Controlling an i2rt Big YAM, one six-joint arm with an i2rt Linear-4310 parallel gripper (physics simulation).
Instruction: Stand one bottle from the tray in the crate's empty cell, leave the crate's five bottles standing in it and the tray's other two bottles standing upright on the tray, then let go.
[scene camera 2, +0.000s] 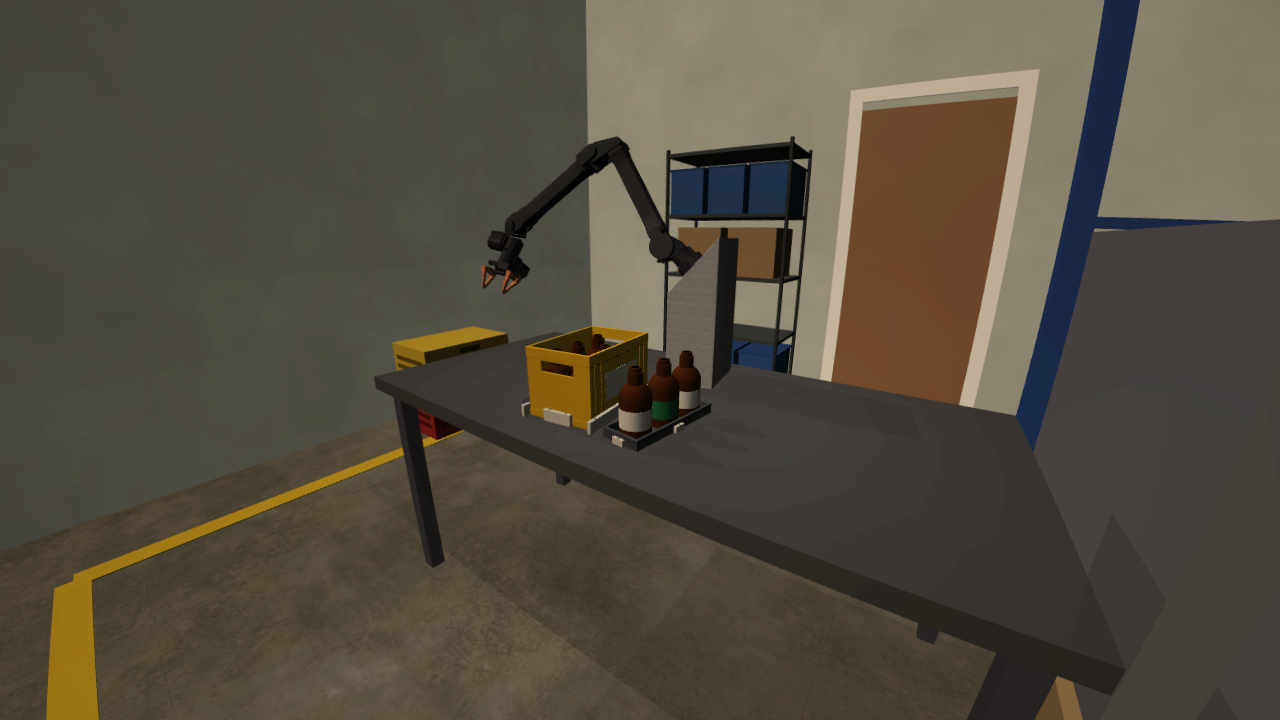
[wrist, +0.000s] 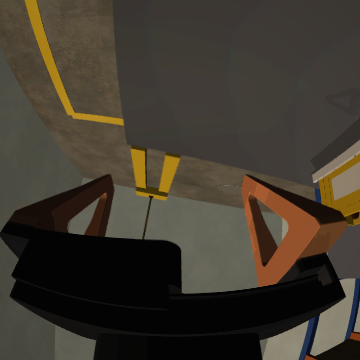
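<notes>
Scene camera 2 has the gripper (scene camera 2: 493, 290) in it, and on the wrist camera you get the gripper (wrist: 177, 181) too.
</notes>
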